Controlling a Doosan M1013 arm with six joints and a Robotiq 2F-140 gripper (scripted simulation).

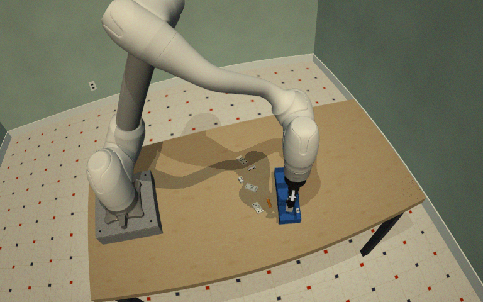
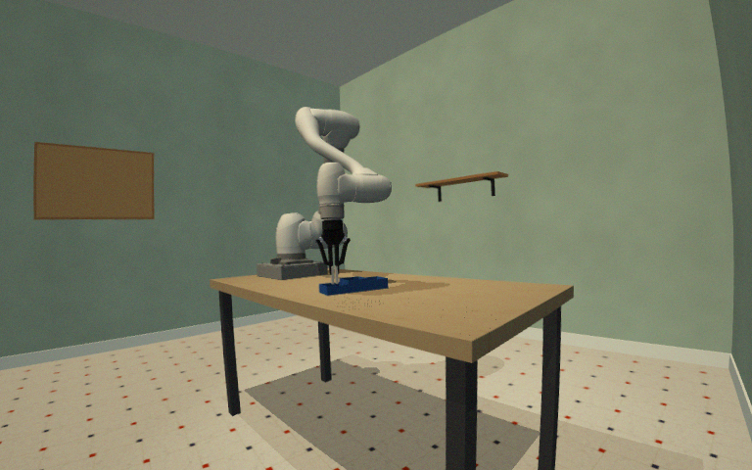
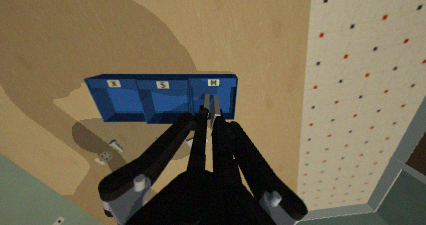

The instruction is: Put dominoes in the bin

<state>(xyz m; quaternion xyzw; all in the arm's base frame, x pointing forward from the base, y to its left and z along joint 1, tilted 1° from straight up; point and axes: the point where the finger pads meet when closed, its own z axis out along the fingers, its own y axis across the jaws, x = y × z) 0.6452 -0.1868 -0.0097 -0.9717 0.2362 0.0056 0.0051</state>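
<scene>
Now: hand 20 mm short of the blue bin, 70 mm to the right of it and 40 mm above it. Round my hand: white domino: 100 mm behind, 310 mm to the left, 60 mm below; then grey screw: 70 mm behind, 260 mm to the left, 60 mm below; then orange stick: 60 mm behind, 70 mm to the left, 60 mm below.
</scene>
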